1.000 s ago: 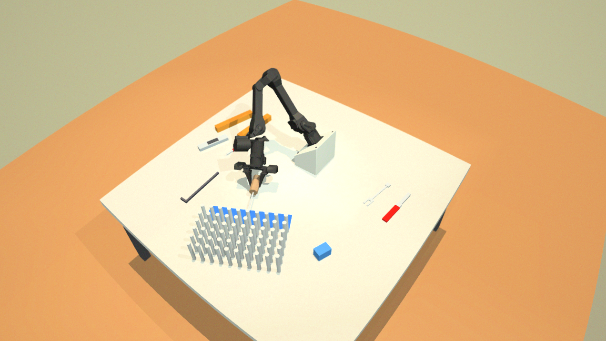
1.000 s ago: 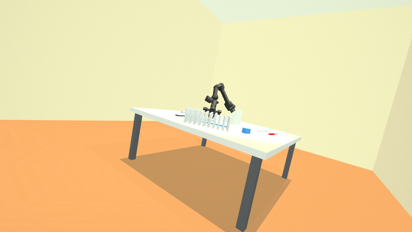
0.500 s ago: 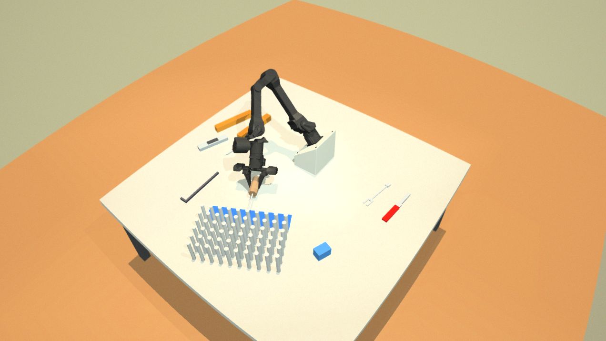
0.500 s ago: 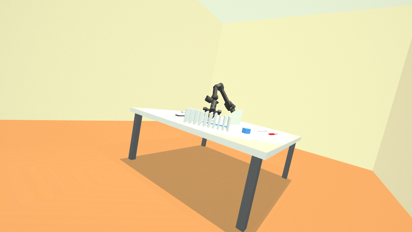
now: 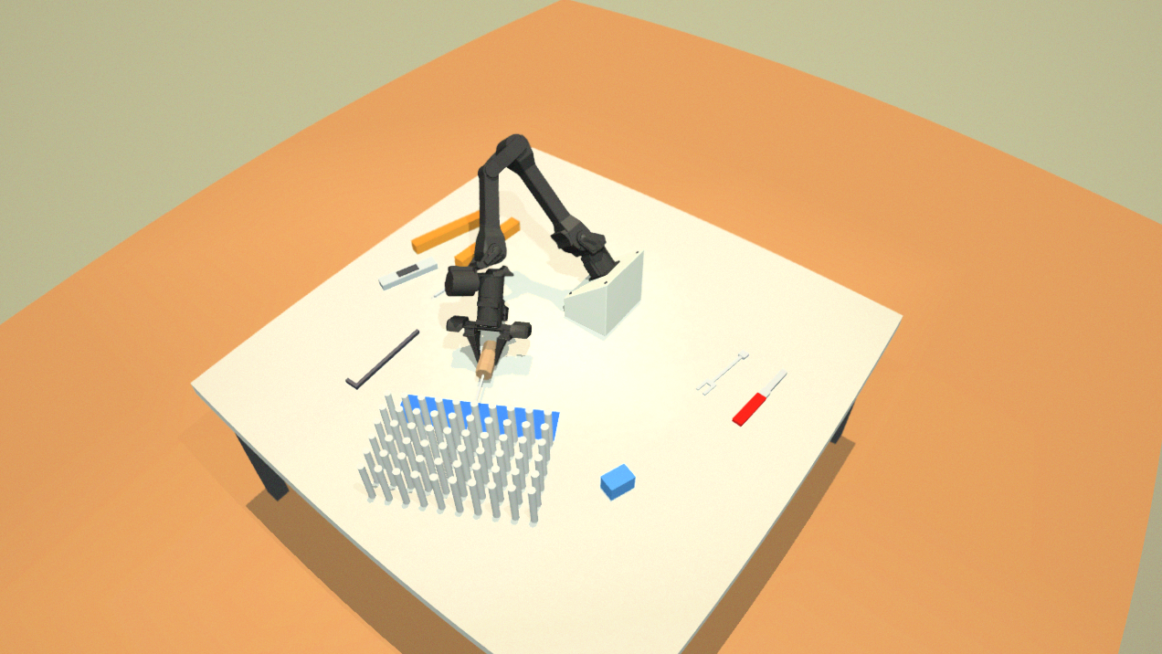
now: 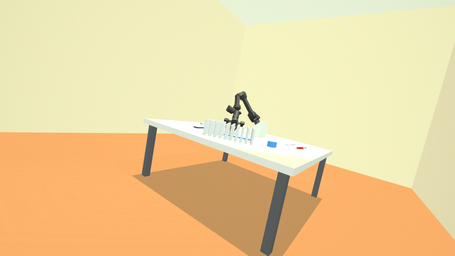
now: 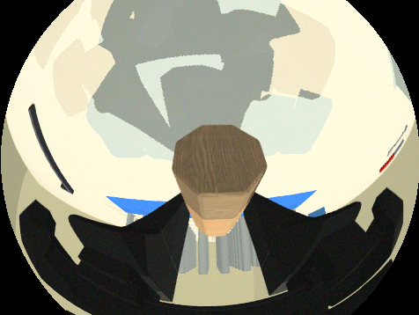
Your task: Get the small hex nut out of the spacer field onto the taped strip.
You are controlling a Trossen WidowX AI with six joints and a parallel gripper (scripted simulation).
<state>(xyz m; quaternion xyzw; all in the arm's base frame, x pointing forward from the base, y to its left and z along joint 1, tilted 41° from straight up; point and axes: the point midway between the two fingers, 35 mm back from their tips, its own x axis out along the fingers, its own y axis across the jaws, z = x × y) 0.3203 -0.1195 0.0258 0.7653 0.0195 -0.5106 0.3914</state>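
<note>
Now: gripper tip 12 cm short of the blue taped strip, 6 cm to the right of it and 3 cm above it. From my gripper tip the other things lie so: grey tool (39 cm to the right, 15 cm behind, 2 cm below); then hook tool (9 cm ahead, 4 cm to the left); then hex nut (28 cm ahead, 13 cm to the left, 3 cm below).
</note>
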